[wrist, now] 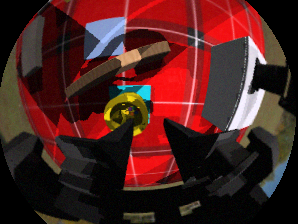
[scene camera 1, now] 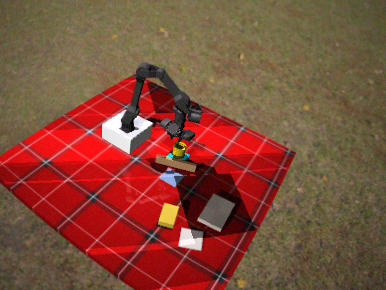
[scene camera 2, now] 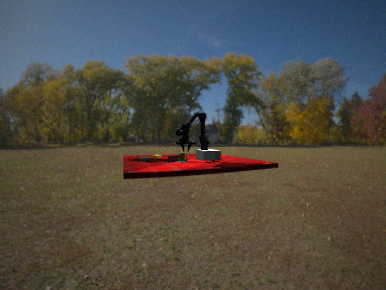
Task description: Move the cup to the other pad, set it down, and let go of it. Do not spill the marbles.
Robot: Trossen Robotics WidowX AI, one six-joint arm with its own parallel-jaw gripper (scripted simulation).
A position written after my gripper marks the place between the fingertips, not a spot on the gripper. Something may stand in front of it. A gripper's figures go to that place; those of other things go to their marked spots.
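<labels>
My gripper point(wrist: 148, 121): 10 cm from the lens. Blue pad point(wrist: 104, 38) and wooden bar point(wrist: 147, 53): spots 11 cm apart. Wooden bar: 14 cm from the lens. Blue pad: 22 cm from the lens.
</labels>
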